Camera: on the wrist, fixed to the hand. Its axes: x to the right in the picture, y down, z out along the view.
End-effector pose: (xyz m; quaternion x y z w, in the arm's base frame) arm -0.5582 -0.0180 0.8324 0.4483 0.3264 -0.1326 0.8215
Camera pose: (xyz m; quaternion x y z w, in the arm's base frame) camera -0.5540 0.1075 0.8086 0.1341 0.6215 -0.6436 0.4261
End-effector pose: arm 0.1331 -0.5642 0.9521 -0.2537 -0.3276 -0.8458 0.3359
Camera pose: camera 0.1338 -0.6878 0.9197 -0.1554 0.4139 0.8384 0.3187
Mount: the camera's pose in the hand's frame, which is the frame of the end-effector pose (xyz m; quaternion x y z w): 0.0282 0.0573 -0.1107 0.0468 0.1007 -0.7071 0.6983
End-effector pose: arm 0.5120 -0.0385 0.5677 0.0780 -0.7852 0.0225 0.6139
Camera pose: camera 0.6031 0.0299 0.6256 0.6362 -0.4303 -0.3738 0.5200
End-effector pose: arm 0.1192 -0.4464 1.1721 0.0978 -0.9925 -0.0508 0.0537
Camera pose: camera 0.0938 -0.4061 1.2907 0.7777 -0.6209 -0.0171 0.0969
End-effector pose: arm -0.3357 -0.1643 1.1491 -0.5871 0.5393 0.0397 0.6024
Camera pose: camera -0.4298 -0.2462 1.1214 -0.7671 0.0240 -0.4826 0.4219
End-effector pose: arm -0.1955 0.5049 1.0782 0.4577 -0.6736 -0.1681 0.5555
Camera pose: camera -0.1192 0.5435 1.1732 0.8388 -0.0987 -0.4326 0.3155
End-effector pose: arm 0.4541 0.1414 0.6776 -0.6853 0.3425 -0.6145 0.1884
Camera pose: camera 0.3332 0.0999 0.6780 0.6500 0.2552 0.6474 0.3054
